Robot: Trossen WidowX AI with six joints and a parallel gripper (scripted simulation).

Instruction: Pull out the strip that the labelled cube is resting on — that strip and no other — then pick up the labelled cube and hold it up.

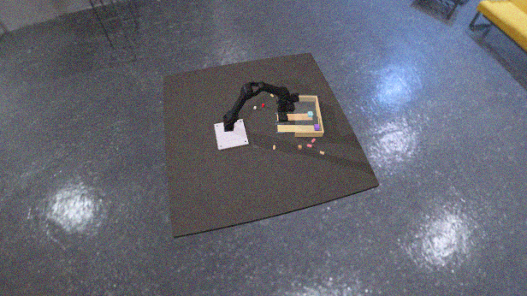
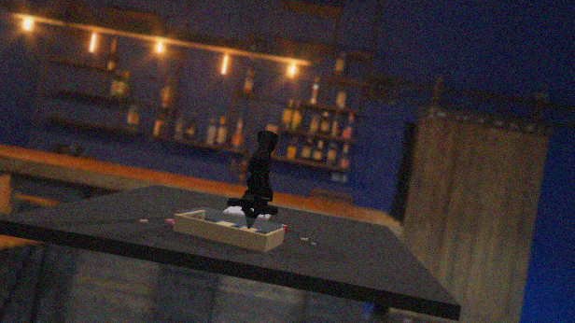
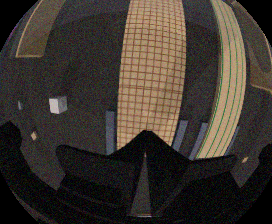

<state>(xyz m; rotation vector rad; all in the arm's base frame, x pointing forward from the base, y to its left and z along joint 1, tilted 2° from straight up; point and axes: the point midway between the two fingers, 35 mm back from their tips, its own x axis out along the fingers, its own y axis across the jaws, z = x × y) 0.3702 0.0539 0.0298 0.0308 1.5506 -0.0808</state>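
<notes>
Right now the red piece is 110 mm behind my gripper tip, 120 mm to the left of it and 10 mm above it.
</notes>
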